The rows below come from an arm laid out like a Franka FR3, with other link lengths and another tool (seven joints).
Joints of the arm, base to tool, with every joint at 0 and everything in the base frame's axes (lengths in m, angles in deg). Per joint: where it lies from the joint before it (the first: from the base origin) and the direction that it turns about. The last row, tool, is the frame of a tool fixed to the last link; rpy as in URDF.
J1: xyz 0 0 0.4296 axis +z
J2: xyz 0 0 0 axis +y
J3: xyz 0 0 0.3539 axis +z
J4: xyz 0.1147 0 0 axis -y
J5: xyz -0.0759 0 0.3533 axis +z
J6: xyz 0 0 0 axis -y
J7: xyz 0.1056 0 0 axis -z
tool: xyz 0.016 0.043 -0.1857 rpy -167.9 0 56.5
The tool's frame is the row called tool.
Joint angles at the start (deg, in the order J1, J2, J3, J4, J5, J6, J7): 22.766, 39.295, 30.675, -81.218, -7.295, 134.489, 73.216
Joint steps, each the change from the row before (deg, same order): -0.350, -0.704, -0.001, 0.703, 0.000, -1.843, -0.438; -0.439, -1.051, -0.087, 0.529, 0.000, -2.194, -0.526; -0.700, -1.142, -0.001, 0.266, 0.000, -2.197, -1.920; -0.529, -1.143, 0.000, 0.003, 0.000, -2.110, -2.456; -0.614, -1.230, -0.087, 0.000, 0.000, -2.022, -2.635; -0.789, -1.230, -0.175, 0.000, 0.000, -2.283, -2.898; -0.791, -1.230, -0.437, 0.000, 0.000, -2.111, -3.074; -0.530, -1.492, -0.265, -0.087, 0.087, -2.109, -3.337; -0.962, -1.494, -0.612, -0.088, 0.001, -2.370, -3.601; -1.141, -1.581, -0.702, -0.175, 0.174, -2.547, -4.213
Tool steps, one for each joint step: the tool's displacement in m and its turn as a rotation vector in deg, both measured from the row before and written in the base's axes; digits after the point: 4 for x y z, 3 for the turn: 0.0032, -0.0052, 0.0096, -0.655, -0.121, 0.216; 0.0029, -0.0075, 0.0112, -0.963, -0.150, 0.258; 0.0025, -0.0092, 0.0106, -1.140, -0.505, 1.439; -0.0010, -0.0074, 0.0085, -1.283, -0.520, 2.174; 0.0003, -0.0090, 0.0095, -1.243, -0.672, 2.167; 0.0016, -0.0120, 0.0083, -1.490, -0.522, 2.207; 0.0035, -0.0141, 0.0080, -1.496, -0.636, 2.115; -0.0018, -0.0102, 0.0111, -1.336, -0.707, 2.760; 0.0038, -0.0183, 0.0092, -1.743, -0.590, 2.323; 0.0038, -0.0212, 0.0088, -1.819, -0.341, 2.634
